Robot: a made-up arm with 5 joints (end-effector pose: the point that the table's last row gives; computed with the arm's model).
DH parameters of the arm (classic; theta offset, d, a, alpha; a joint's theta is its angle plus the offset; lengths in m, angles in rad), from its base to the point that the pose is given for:
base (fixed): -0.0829 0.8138 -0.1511 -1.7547
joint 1: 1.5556 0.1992 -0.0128 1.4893
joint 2: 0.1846 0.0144 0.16 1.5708
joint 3: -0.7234 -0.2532 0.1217 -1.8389
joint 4: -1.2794 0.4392 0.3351 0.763
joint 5: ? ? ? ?
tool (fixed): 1.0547 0.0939 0 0
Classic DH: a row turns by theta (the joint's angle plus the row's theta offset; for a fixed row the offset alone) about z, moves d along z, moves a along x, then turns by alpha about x.
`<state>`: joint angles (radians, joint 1 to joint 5).
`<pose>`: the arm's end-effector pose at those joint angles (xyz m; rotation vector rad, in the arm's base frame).
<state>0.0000 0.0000 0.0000 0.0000 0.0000</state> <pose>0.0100 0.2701 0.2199 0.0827 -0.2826 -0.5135</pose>
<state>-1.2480 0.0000 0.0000 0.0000 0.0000</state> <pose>0.4283 0.3265 0.7080 0.3250 -1.4740 -0.1614</pose>
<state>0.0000 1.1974 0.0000 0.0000 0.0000</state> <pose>0.0100 0.7627 0.6380 1.2436 0.0599 -0.6243</pose>
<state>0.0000 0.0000 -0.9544 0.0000 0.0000</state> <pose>-0.3794 0.2701 0.2869 -0.1648 0.6501 -0.5014</pose>
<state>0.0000 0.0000 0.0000 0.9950 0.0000</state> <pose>-0.1599 0.4754 0.1128 0.6326 0.1594 -1.2310</pose>
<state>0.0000 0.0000 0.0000 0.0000 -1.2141</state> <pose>0.0100 0.3544 0.1614 -1.0950 -0.5532 -0.2745</pose>
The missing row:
joint 5: -0.3856 -0.08 -0.0007 1.8619
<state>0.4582 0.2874 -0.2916 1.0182 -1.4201</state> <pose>-0.4207 0.7933 0.3724 -0.6254 0.9693 -0.4698</pose>
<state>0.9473 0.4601 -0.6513 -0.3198 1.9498</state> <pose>-0.6061 0.5300 0.4792 1.7173 1.5091 -1.8980</pose>
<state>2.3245 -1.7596 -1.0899 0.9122 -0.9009</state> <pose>-0.1137 -0.1355 1.3406 2.4337 -1.2048 -1.3854</pose>
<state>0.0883 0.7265 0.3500 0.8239 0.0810</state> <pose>0.0158 0.8038 0.4334 1.4263 0.2174 -1.1726</pose>
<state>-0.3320 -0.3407 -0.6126 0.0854 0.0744</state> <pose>-0.0834 0.0596 0.2176 -0.2280 -0.0757 -0.6626</pose>
